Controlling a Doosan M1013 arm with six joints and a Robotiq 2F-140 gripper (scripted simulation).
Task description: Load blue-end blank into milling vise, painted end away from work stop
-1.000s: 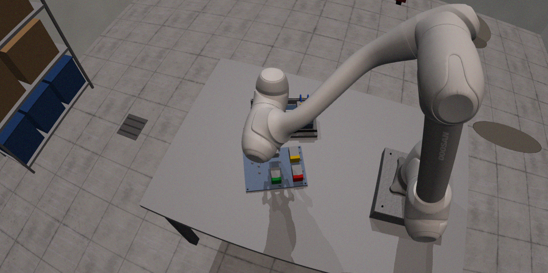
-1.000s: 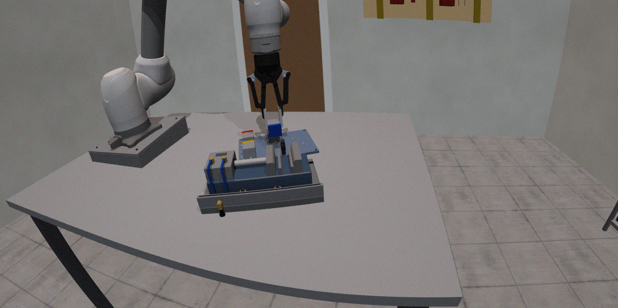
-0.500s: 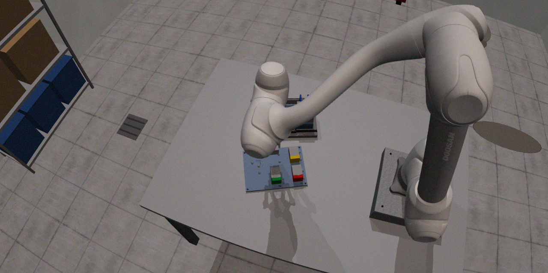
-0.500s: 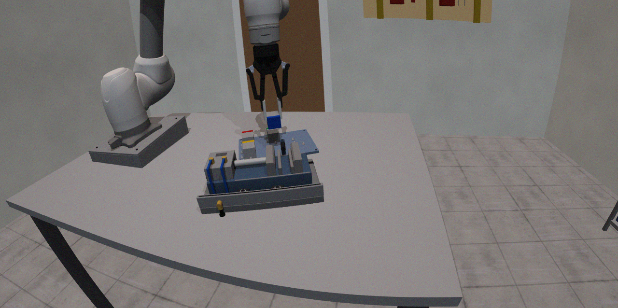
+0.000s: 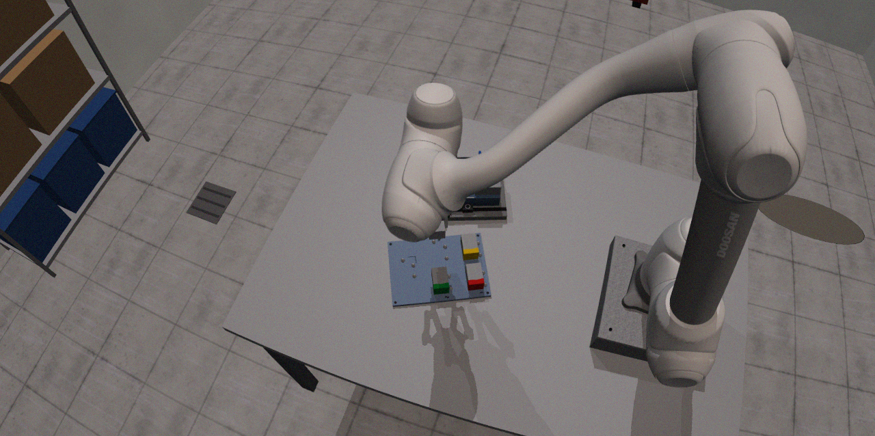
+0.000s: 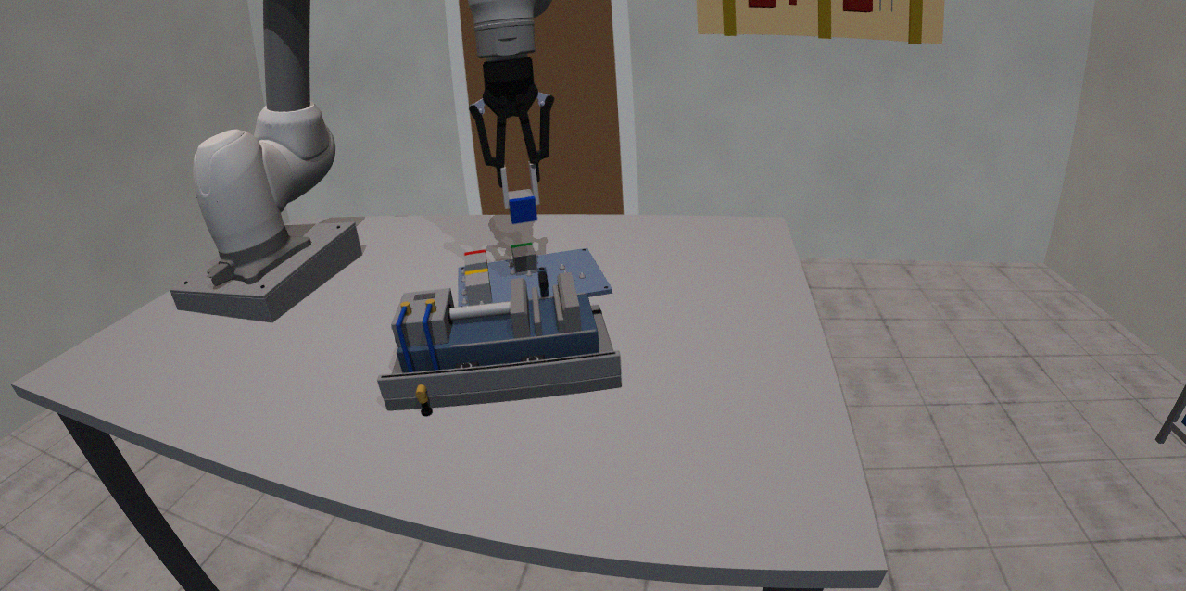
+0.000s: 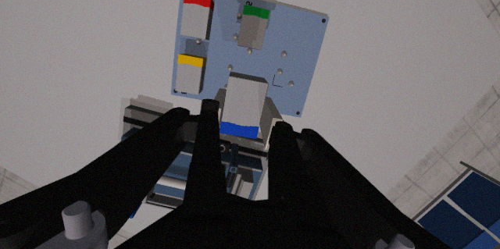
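My hand is 3 cm above the blue-ended blank. The rest, counted from my hand: black work stop rod (9 cm ahead, 12 cm to the right, 10 cm below); then green-ended blank (5 cm behind, 8 cm to the left, 16 cm below); then yellow-ended blank (8 cm behind, 5 cm to the right, 16 cm below).
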